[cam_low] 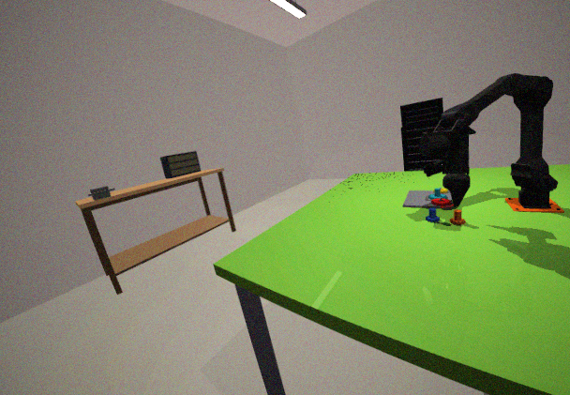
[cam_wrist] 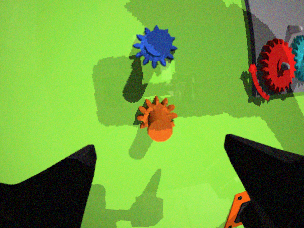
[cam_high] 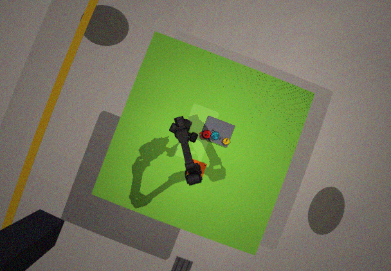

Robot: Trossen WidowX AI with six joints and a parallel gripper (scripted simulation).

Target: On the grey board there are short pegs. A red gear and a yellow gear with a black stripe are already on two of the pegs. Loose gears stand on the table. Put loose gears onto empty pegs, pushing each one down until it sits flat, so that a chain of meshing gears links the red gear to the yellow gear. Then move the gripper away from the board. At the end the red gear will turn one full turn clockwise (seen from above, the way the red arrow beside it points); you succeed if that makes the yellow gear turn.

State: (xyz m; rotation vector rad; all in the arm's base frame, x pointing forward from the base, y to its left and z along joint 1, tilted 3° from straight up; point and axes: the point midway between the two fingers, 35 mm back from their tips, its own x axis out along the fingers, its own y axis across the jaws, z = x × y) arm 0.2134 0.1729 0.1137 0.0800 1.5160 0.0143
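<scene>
The orange gear lies 5 cm below my gripper tip. Also, from my gripper tip: teal gear 22 cm to the right, 6 cm ahead, 5 cm below; red gear 16 cm to the right, 5 cm below, 5 cm ahead; blue gear 7 cm ahead, 5 cm below, 1 cm to the right.
</scene>
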